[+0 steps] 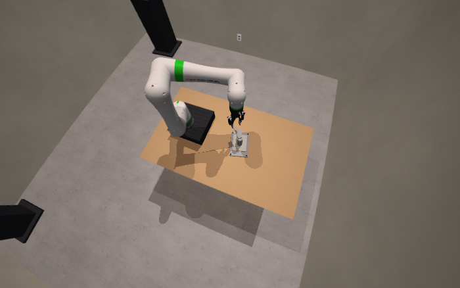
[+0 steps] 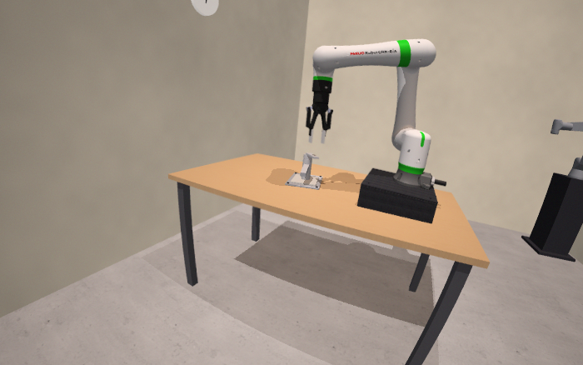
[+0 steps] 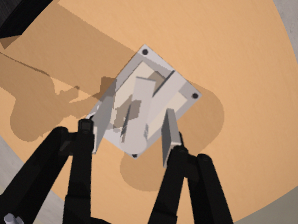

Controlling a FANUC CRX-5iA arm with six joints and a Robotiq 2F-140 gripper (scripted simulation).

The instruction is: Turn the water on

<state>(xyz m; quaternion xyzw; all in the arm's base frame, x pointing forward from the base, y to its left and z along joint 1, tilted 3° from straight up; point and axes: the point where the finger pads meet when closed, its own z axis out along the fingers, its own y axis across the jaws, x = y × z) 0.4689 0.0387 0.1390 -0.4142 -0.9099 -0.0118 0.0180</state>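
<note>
My hand is 2 cm short of the tap lever, 3 cm to the left of it and 10 cm above it.
</note>
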